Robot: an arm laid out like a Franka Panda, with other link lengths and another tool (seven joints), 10 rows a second.
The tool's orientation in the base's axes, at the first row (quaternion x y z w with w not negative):
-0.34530, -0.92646, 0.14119, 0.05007
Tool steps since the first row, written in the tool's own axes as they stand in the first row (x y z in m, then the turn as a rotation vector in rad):
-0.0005, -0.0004, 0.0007, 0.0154, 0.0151, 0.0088
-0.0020, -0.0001, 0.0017, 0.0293, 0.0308, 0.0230
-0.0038, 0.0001, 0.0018, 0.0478, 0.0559, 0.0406
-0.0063, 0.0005, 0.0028, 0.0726, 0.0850, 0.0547
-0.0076, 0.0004, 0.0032, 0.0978, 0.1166, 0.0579
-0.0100, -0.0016, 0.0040, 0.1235, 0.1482, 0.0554
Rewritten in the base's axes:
0.0000, -0.0008, -0.0005, -0.0039, 0.0190, -0.0130
0.0011, -0.0018, -0.0016, -0.0073, 0.0362, -0.0312
0.0026, -0.0028, -0.0017, -0.0089, 0.0624, -0.0556
0.0045, -0.0044, -0.0028, -0.0121, 0.0964, -0.0778
0.0054, -0.0054, -0.0031, -0.0121, 0.1350, -0.0903
0.0058, -0.0086, -0.0033, -0.0112, 0.1751, -0.0974

